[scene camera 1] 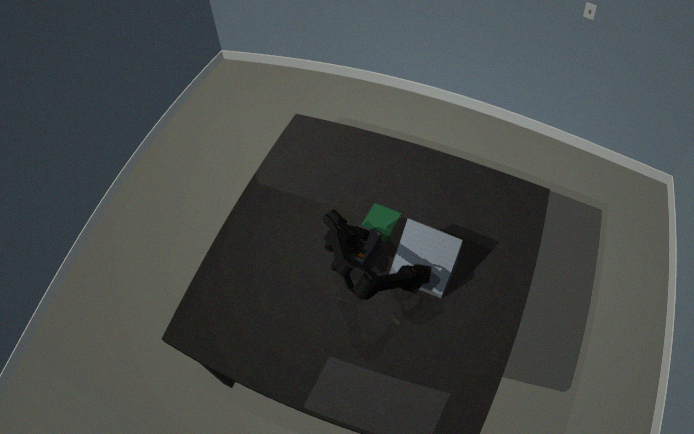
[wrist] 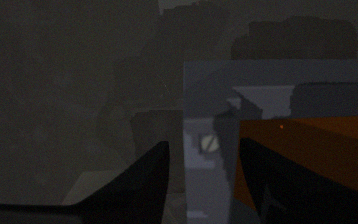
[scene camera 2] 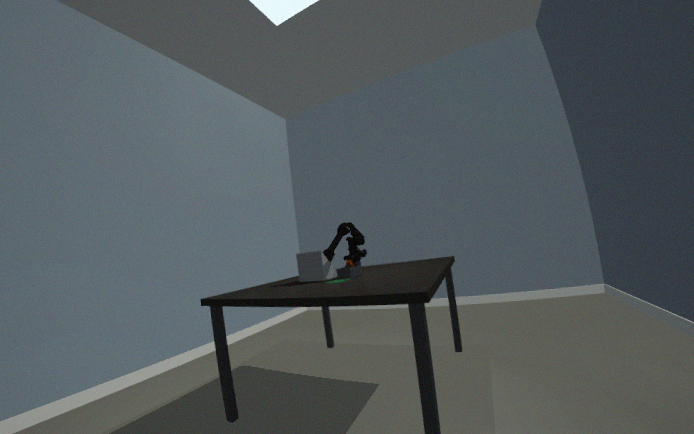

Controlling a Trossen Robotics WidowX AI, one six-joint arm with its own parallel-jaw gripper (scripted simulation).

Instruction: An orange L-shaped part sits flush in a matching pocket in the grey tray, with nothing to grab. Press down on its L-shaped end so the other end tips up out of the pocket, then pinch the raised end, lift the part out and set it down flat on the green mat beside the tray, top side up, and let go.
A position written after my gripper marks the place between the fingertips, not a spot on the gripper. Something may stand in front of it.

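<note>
There's a green mat (scene camera 1: 381, 219) that I can see, and then my own gripper (wrist: 204, 147) is visible to me as well.
</note>
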